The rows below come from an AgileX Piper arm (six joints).
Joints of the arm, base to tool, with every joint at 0 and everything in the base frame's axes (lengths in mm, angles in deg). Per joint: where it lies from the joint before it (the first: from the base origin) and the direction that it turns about. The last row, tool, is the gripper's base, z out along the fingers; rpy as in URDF.
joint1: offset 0 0 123 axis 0 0 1
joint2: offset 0 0 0 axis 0 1 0
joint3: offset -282.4 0 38.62 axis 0 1 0
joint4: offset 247.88 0 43.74 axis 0.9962 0 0.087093
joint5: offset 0 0 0 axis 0 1 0
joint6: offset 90.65 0 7.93 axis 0.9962 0 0.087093
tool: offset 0 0 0 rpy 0 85.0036 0
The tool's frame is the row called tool.
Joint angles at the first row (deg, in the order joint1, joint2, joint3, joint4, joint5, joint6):
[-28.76 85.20 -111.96 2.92 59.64 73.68]
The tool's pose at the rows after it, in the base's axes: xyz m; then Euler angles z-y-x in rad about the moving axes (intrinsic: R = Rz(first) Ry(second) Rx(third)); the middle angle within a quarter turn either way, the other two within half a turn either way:
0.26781 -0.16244 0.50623 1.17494 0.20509 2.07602
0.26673 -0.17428 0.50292 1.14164 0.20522 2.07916
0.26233 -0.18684 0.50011 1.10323 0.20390 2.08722
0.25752 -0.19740 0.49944 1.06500 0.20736 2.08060
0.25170 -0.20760 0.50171 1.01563 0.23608 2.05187
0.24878 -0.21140 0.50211 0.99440 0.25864 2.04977
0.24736 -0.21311 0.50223 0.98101 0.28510 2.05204
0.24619 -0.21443 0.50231 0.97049 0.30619 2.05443
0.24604 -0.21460 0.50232 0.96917 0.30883 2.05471
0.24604 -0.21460 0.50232 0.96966 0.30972 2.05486
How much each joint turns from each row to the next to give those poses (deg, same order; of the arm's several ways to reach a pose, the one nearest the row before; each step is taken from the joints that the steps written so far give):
[-3.21 2.18 0.12 0.06 -1.83 0.00]
[-1.89 0.74 0.00 -0.06 -0.57 0.00]
[-2.29 0.52 0.00 0.00 -0.06 0.00]
[-1.95 0.28 0.00 -0.23 -0.69 0.06]
[-1.66 0.06 0.00 -1.60 -1.89 0.00]
[-0.52 0.00 0.00 -1.43 -0.28 0.00]
[0.00 0.00 0.00 -1.72 -0.06 0.00]
[0.00 0.00 0.00 -1.38 0.00 0.00]
[0.00 0.00 0.00 -0.17 0.00 0.00]
[0.00 0.00 0.00 0.00 0.00 -0.06]

